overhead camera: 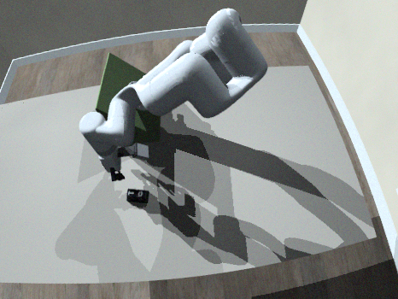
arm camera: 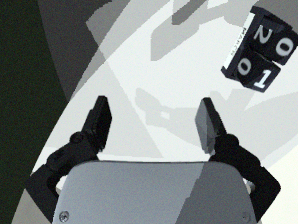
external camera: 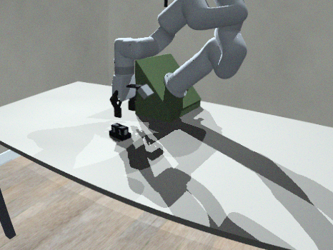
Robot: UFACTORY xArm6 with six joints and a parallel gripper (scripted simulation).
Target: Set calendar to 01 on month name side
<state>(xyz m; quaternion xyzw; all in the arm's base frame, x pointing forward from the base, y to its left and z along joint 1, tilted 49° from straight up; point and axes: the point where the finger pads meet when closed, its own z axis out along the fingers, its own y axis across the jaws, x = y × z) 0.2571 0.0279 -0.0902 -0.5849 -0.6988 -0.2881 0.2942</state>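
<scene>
Now: the black cube 10 cm ahead of my hand, 8 cm to the left of it and 3 cm below it. Also, from my hand: black tray 9 cm ahead, 7 cm to the left, 4 cm below.
</scene>
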